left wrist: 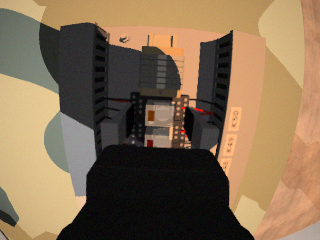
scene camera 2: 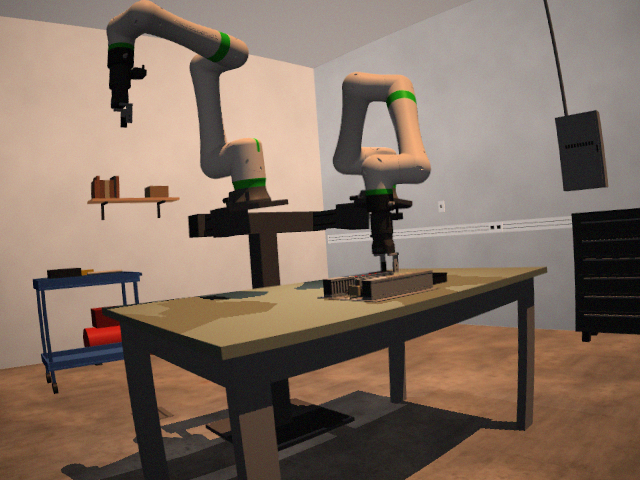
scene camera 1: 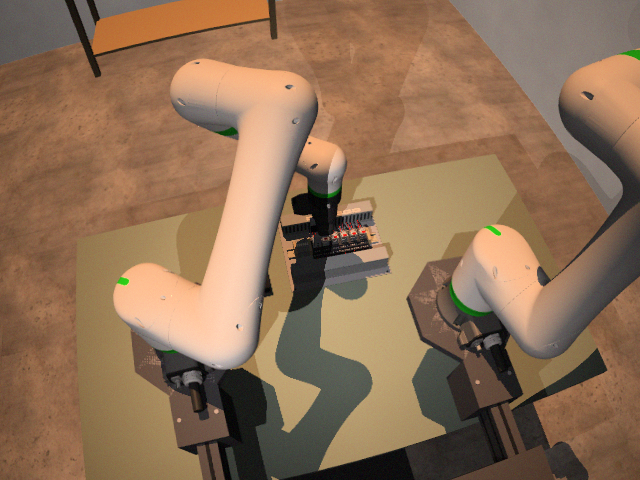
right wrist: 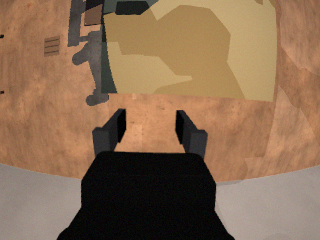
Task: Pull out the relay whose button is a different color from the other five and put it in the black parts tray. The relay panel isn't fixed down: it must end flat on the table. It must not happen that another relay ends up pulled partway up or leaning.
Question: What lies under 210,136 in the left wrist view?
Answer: My left gripper.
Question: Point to a relay panel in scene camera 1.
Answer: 308,268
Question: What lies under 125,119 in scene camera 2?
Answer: My right gripper.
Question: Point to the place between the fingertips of my right gripper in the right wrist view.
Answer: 150,119
